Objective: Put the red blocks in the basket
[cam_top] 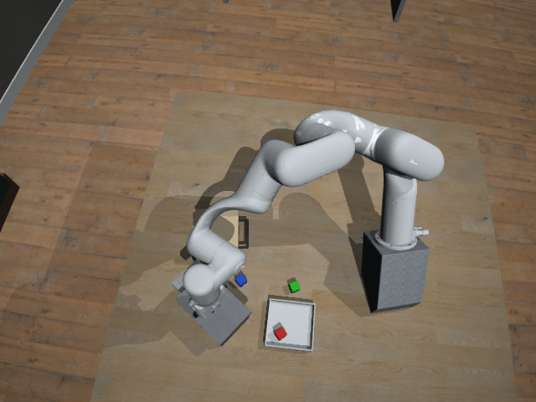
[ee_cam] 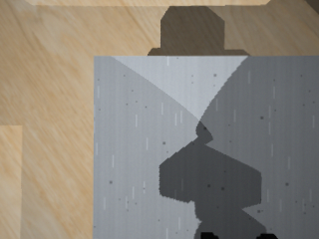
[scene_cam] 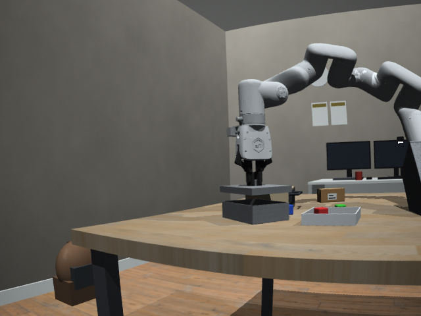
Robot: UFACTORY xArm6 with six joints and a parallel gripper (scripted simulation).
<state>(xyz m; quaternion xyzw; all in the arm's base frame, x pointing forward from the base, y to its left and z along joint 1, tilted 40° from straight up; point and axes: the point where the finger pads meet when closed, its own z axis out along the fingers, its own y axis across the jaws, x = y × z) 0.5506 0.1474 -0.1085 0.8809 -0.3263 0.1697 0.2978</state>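
Now: hand 30 mm above the grey lid. From my hand the other things lie so: light wooden cabinet (240 mm to the right, 80 mm below); grey metal box (90 mm below); drawer (240 mm to the right, 80 mm below, 10 mm behind).
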